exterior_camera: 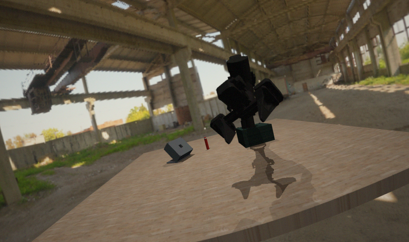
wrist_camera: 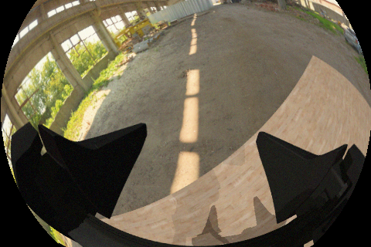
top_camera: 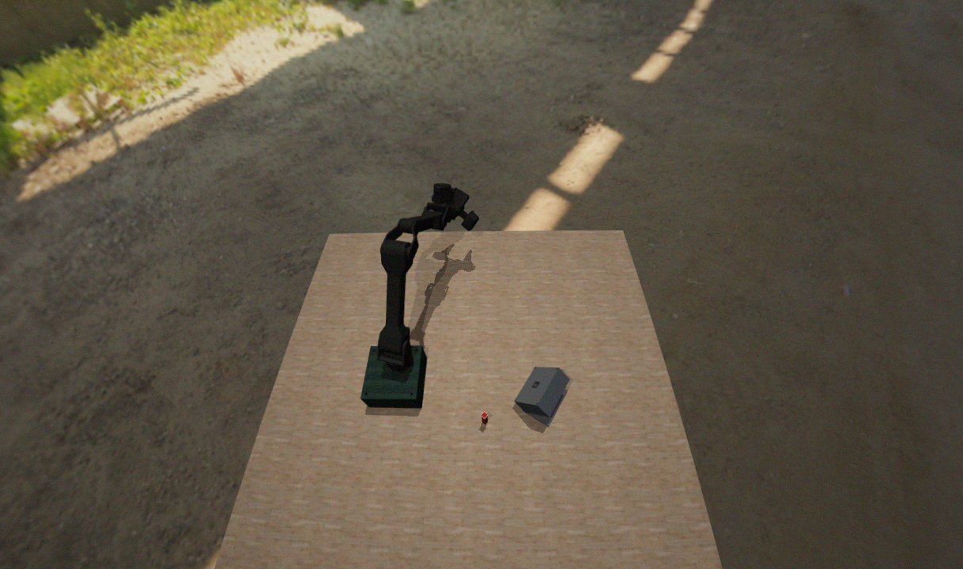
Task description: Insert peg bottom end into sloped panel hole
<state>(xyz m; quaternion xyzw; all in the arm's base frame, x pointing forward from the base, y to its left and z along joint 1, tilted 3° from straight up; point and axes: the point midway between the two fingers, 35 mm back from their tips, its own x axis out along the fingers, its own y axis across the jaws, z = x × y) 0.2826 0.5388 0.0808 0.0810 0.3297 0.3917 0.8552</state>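
The red peg lies 76 cm to the right of my gripper tip, 13 cm below it and 8 cm behind it. Also, from my gripper tip: grey sloped panel (72 cm to the right, 12 cm below, 10 cm ahead).
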